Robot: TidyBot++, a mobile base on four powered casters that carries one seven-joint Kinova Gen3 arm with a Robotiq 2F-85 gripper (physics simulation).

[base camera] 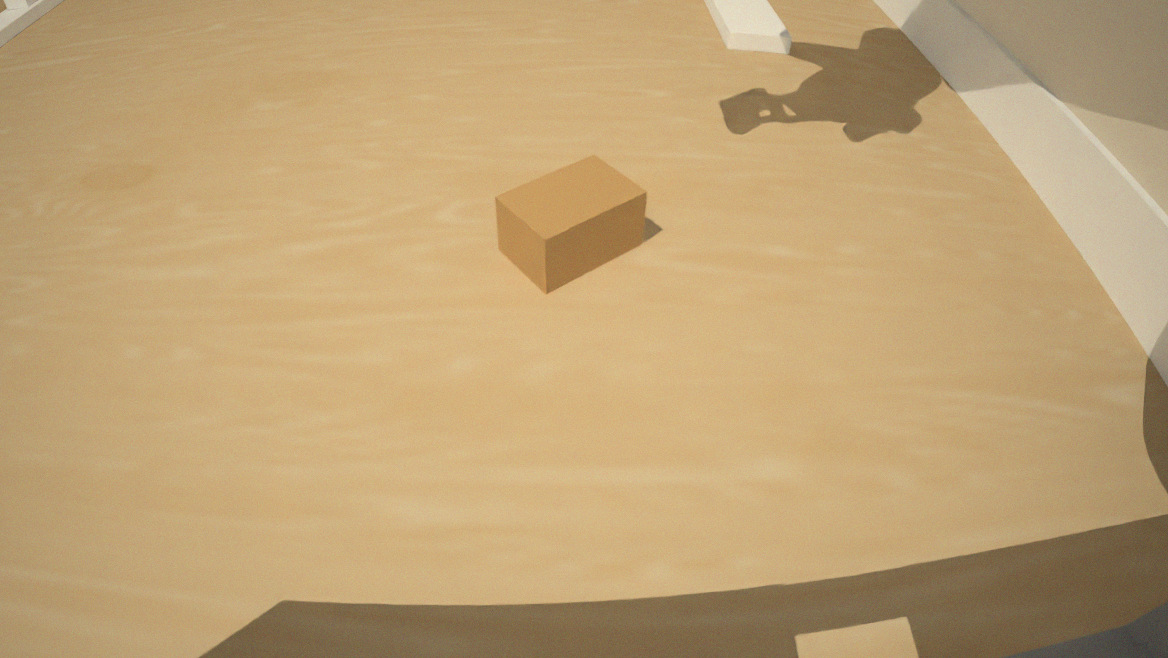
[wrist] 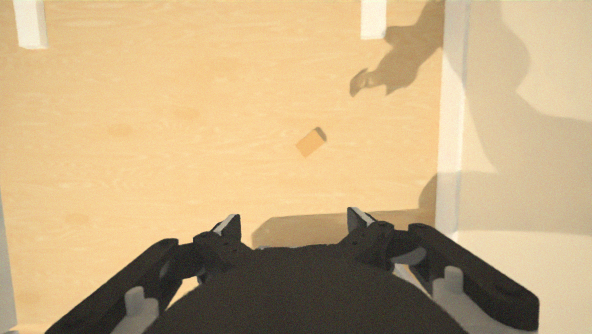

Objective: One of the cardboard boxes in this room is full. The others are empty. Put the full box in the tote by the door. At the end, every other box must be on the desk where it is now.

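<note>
A closed brown cardboard box lies on the wooden floor, set at an angle. In the base camera view it is near the middle, a little above centre. In the wrist view it looks small, ahead of the fingers and well below them. My gripper is open and empty, high above the floor. Whether the box is full cannot be seen. The tote and the desk top do not show in these views.
White desk feet lie on the floor beyond the box, with another foot at the wrist view's upper left. A wall with a white baseboard runs along the right. Shadows of the arm and base fall across floor and wall.
</note>
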